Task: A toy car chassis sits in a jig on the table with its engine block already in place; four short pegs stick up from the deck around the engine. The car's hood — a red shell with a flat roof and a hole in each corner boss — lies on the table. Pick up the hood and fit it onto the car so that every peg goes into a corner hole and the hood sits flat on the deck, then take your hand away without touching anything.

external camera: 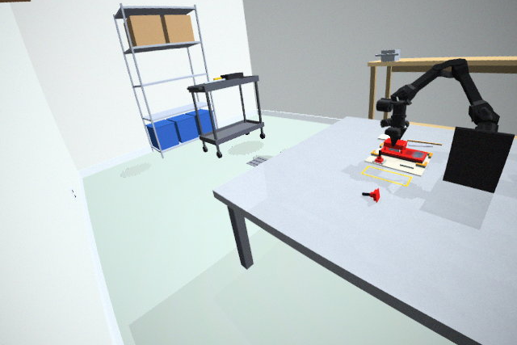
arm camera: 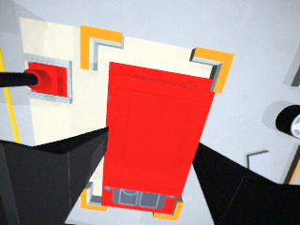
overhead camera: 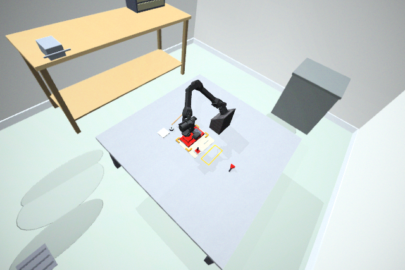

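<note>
Right now the grey engine block is 30 mm below my gripper tip. The rest, counted from my gripper tip: wheel: 190 mm to the right, 50 mm below, 20 mm ahead; then red hood: right at my gripper tip; then grey holder: 130 mm to the left, 30 mm ahead, 20 mm below.
</note>
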